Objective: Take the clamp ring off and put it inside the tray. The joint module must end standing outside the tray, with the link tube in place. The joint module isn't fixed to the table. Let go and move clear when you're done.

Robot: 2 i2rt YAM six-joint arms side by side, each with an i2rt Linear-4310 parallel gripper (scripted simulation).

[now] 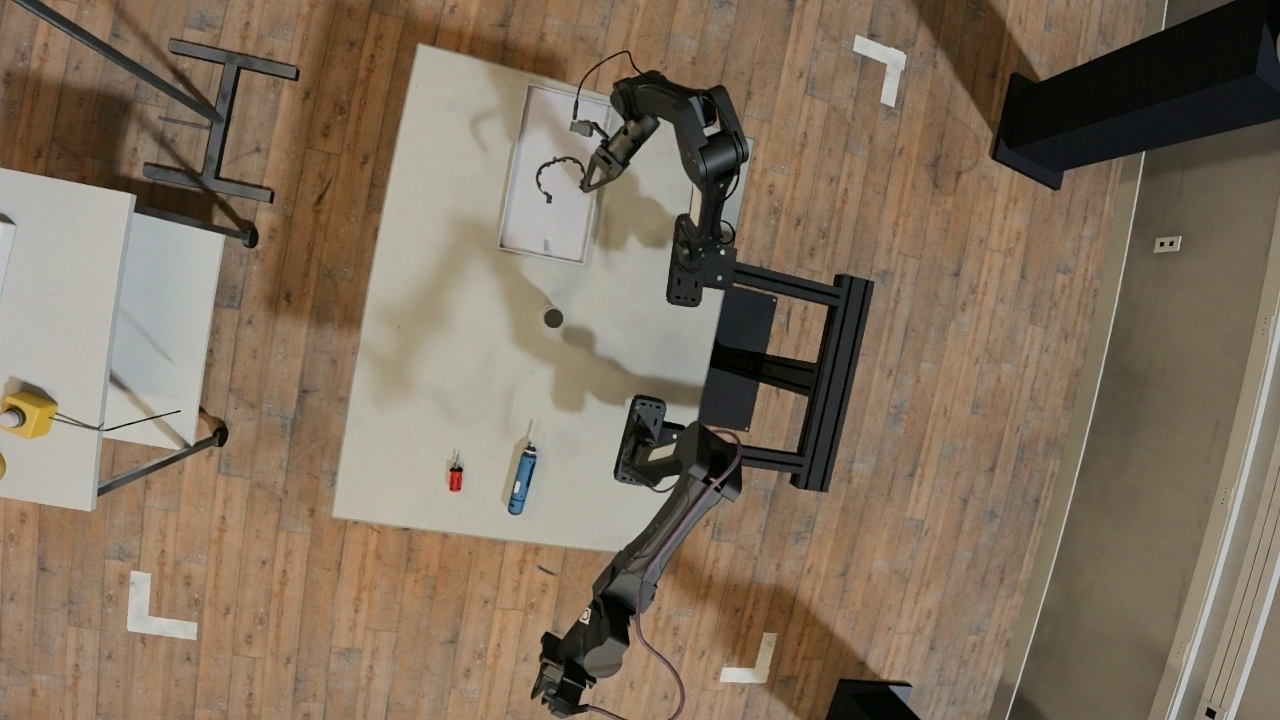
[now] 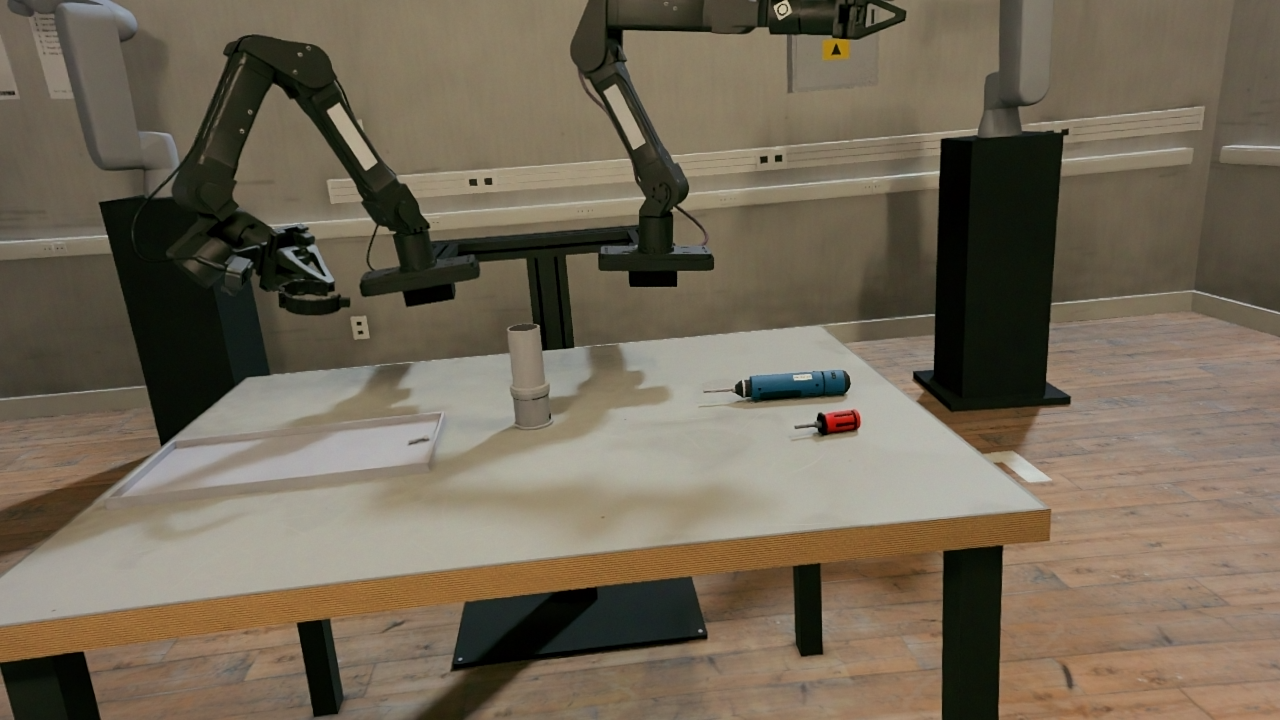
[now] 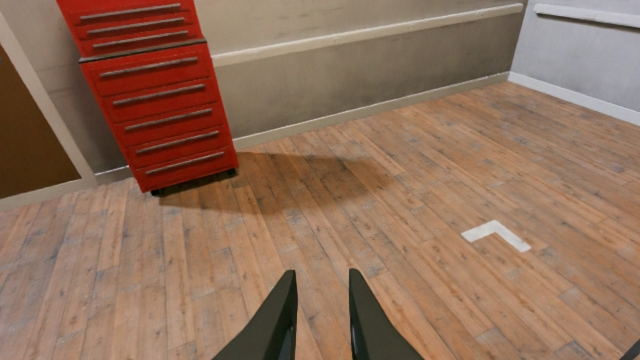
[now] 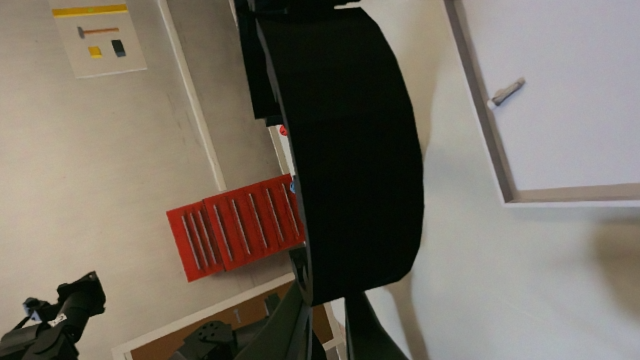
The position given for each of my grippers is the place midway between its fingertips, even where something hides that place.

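Observation:
I can see my left gripper (image 1: 536, 699), (image 2: 905, 15), (image 3: 322, 282) and (image 4: 93, 274), and my right gripper (image 2: 331, 287) is visible to me too. There is a white tray (image 2: 286, 458), (image 1: 528, 221) and (image 4: 559, 141). The white tray is out of frame in image 3. I also see a blue power screwdriver (image 2: 816, 383) and (image 1: 528, 459), as well as a grey joint module (image 2: 532, 412) and a pale link tube (image 2: 524, 340). The pale link tube is out of frame in image 3.

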